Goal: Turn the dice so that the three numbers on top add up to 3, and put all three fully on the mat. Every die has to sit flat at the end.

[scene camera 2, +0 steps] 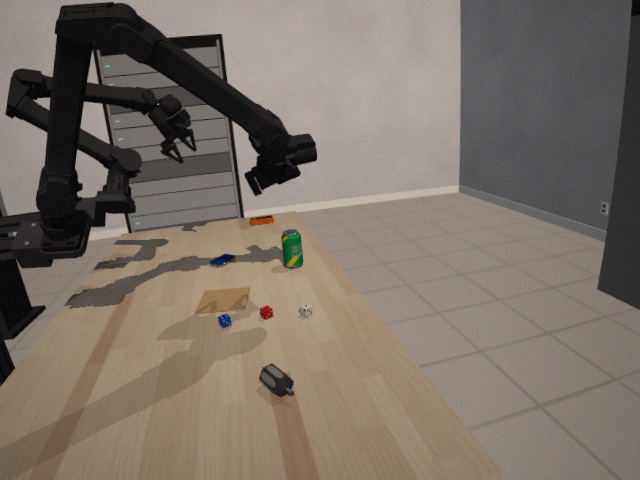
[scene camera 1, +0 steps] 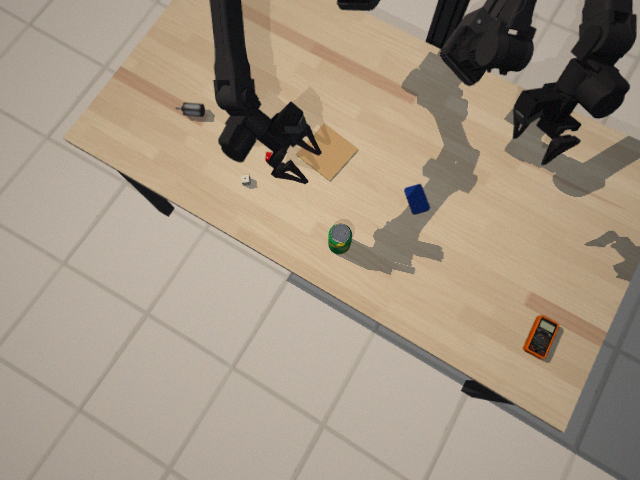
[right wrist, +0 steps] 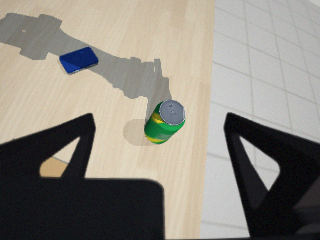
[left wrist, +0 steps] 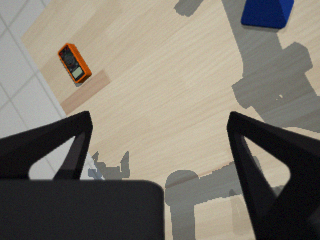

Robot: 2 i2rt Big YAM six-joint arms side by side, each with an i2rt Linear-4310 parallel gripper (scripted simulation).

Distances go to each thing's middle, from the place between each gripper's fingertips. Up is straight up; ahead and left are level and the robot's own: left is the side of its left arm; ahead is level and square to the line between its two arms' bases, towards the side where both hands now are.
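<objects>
Tan mat (scene camera 1: 336,151): from my right hand (scene camera 1: 313,168), 170 mm behind, 80 mm to the right, 310 mm below. Blue box (right wrist: 76,61), from my right hand: a good way to the left, a good way behind, well below.
Blue box again: my left hand (scene camera 1: 528,151) far above it, a fair way short of it, a fair way to the left of it. Tan mat, from my left hand: 47 cm to the right, 13 cm ahead, 38 cm below.
</objects>
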